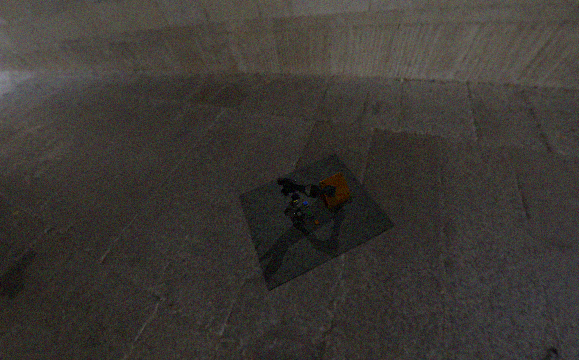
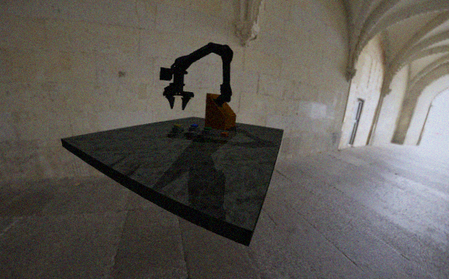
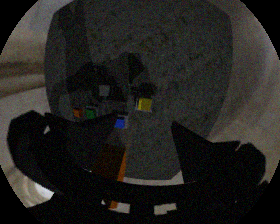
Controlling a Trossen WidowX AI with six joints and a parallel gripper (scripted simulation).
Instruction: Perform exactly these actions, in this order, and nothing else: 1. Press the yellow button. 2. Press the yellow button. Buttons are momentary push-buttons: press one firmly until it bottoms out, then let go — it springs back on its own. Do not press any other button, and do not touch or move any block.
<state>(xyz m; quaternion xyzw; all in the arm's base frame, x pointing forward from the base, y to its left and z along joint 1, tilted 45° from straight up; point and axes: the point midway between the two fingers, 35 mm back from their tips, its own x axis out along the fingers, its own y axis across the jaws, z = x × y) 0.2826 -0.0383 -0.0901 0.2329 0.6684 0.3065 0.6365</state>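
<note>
Now: gripper tip 100 mm above the yellow button. Round my gripper tip: blue button: 100 mm below, 80 mm behind, 60 mm to the left; then small orange block: 260 mm to the left, 120 mm below, 110 mm behind.
</note>
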